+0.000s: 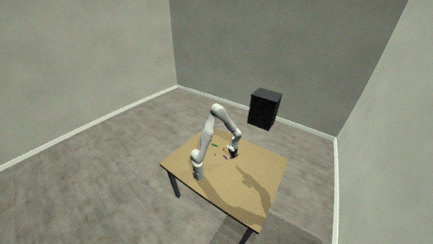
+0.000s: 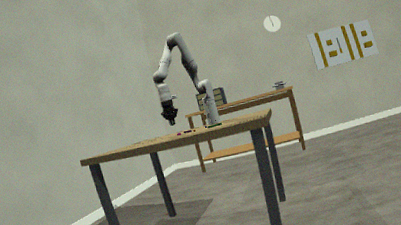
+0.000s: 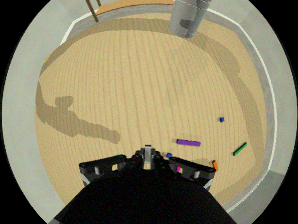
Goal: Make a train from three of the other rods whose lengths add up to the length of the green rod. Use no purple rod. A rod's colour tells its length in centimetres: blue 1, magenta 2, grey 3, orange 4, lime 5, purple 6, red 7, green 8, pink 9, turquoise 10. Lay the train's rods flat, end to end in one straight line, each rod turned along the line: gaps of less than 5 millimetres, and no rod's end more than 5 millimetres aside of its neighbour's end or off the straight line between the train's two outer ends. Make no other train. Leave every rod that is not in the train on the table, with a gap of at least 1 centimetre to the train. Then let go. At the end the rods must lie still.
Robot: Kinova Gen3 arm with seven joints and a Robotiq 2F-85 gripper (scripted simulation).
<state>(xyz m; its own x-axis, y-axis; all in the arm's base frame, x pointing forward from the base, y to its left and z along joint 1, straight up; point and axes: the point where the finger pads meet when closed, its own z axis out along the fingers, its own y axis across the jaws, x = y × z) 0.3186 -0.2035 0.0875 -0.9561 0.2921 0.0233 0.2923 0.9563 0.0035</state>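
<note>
The purple rod is 20 mm ahead of my hand, 90 mm to the left of it and 80 mm below it. Round my hand: grey rod: 10 mm below; then orange rod: 120 mm ahead, 160 mm to the left, 80 mm below; then magenta rod: 80 mm ahead, 50 mm to the left, 80 mm below.
</note>
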